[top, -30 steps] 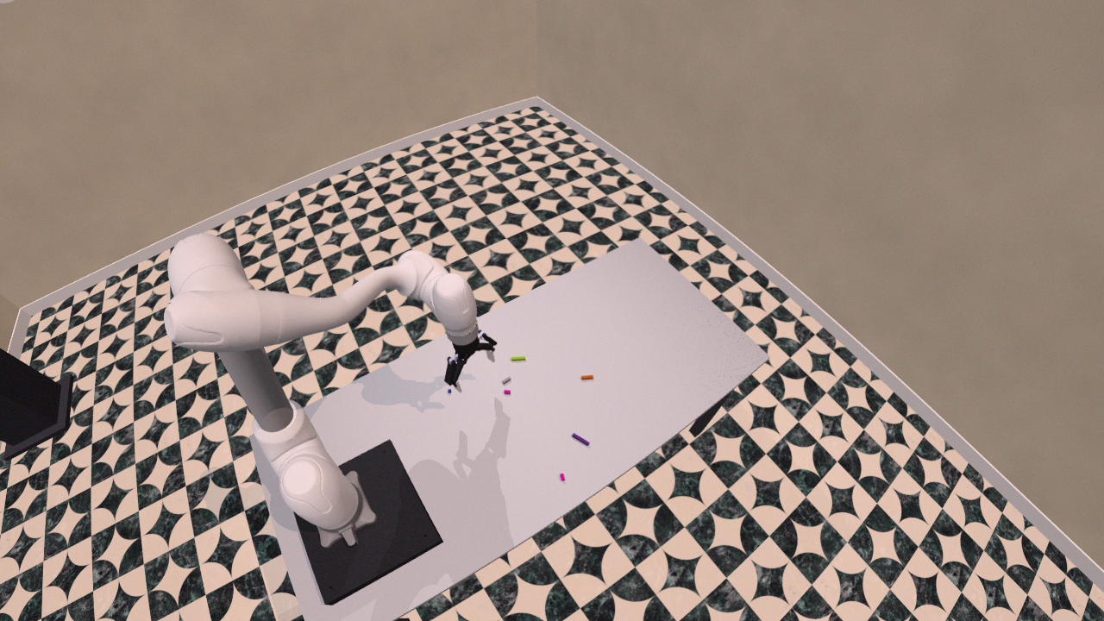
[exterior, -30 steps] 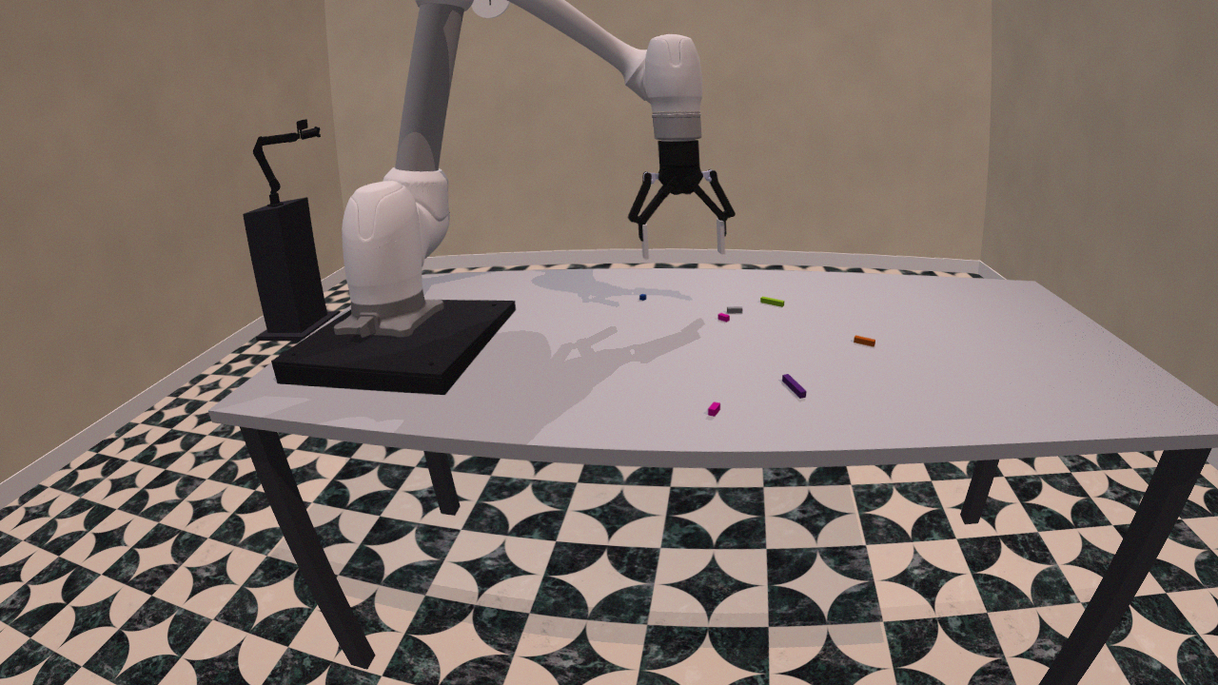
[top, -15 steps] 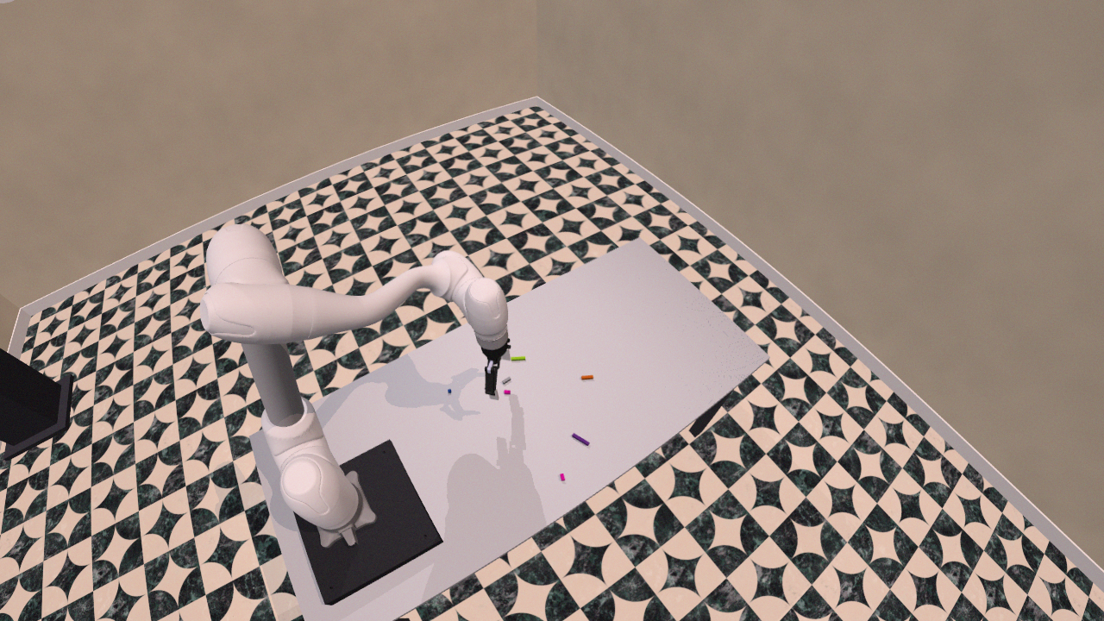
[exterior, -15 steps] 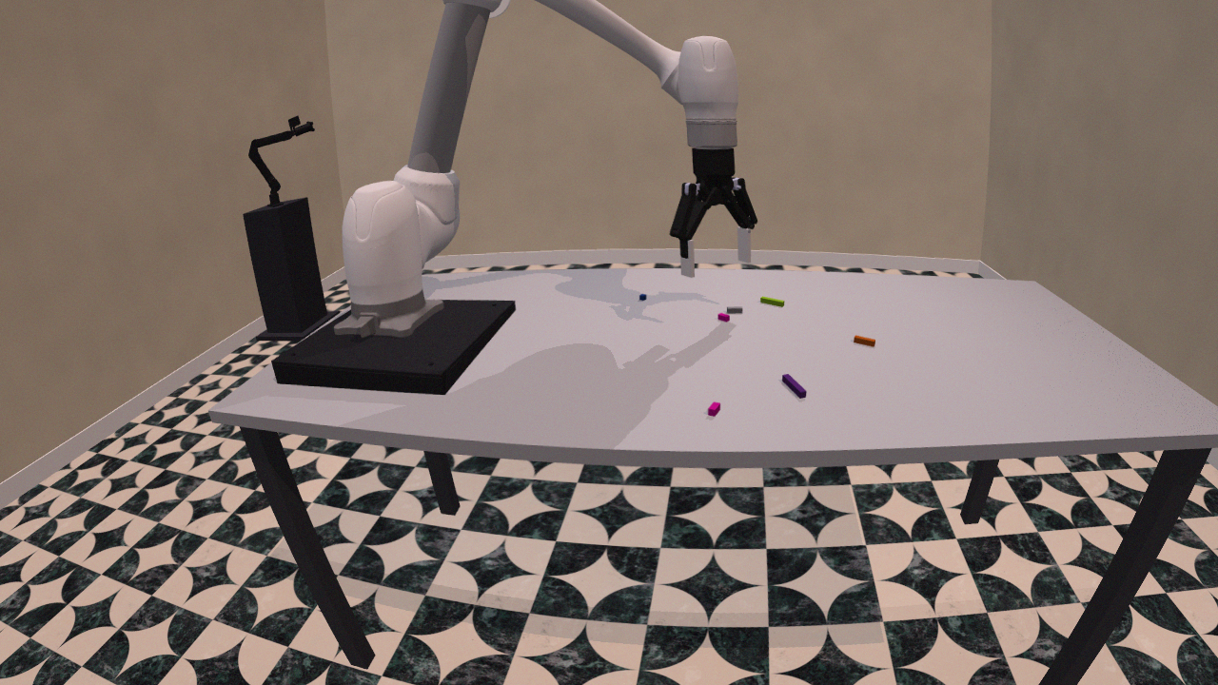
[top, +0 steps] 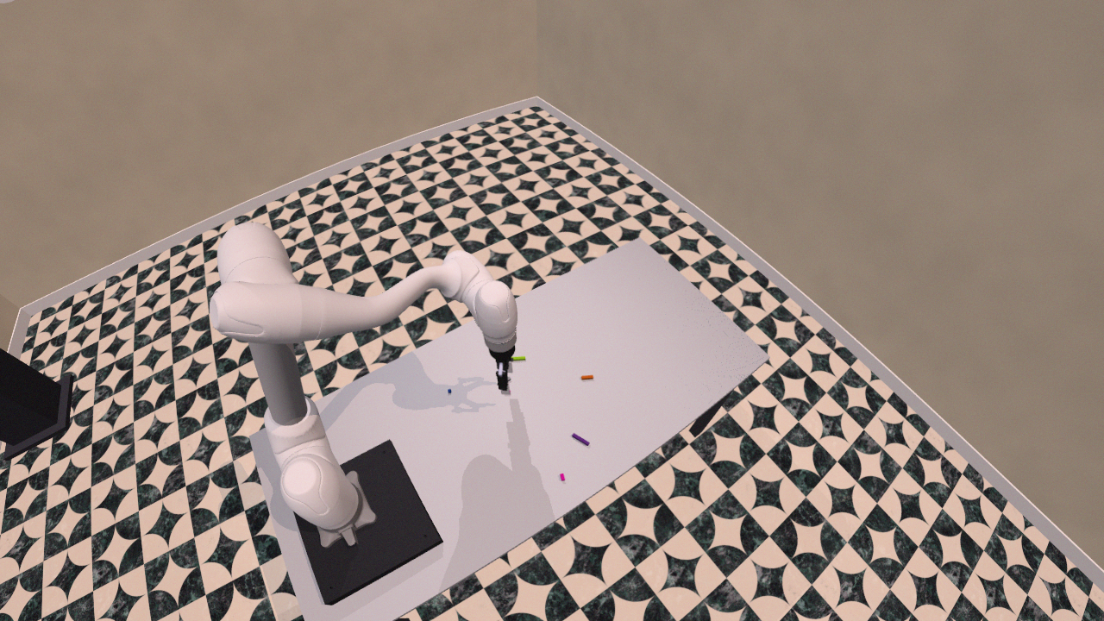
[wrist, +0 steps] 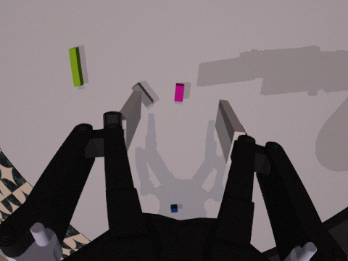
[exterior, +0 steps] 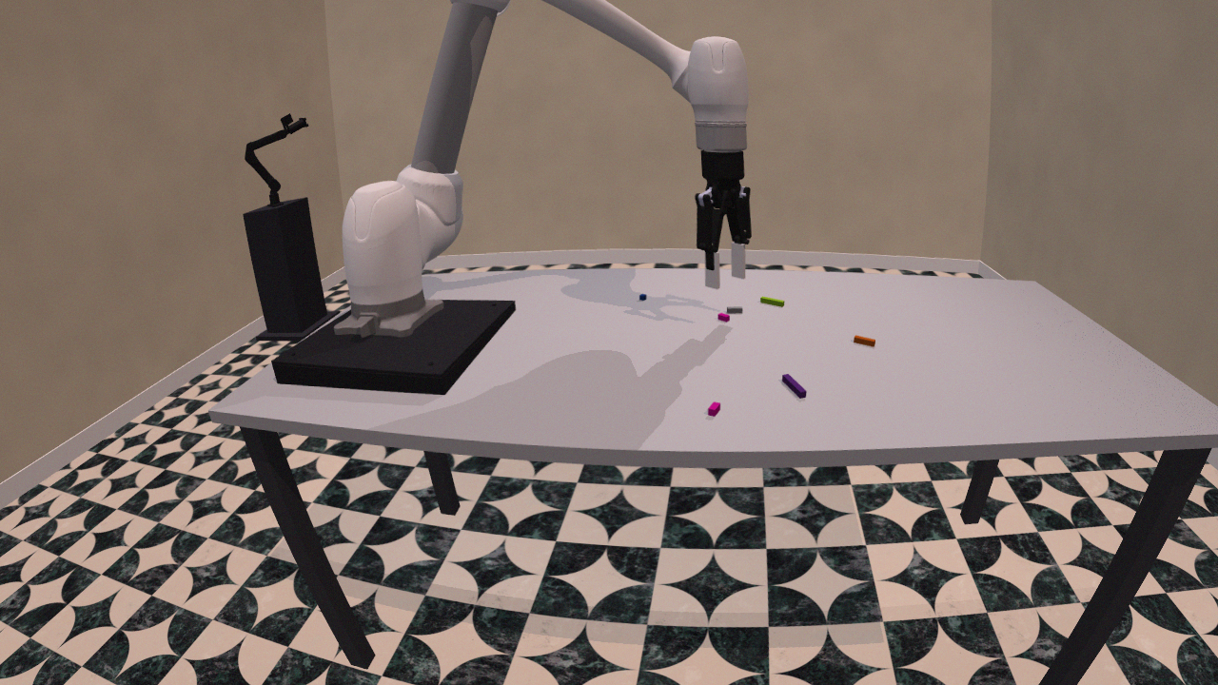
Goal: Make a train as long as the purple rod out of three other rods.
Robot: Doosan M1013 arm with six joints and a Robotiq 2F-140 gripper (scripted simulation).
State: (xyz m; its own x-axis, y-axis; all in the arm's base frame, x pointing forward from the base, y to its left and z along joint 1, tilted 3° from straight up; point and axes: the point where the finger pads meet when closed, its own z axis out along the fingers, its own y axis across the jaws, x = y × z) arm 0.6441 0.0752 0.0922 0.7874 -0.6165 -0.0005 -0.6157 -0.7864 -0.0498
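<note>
My hand is 100 mm above the grey rod, 40 mm to the right of it and 20 mm short of it. From my hand the other things lie so: lime rod (100 mm below, 100 mm ahead, 90 mm to the left); then small blue rod (170 mm behind, 110 mm to the left, 100 mm below); then orange rod (250 mm ahead, 100 mm to the right, 100 mm below).
</note>
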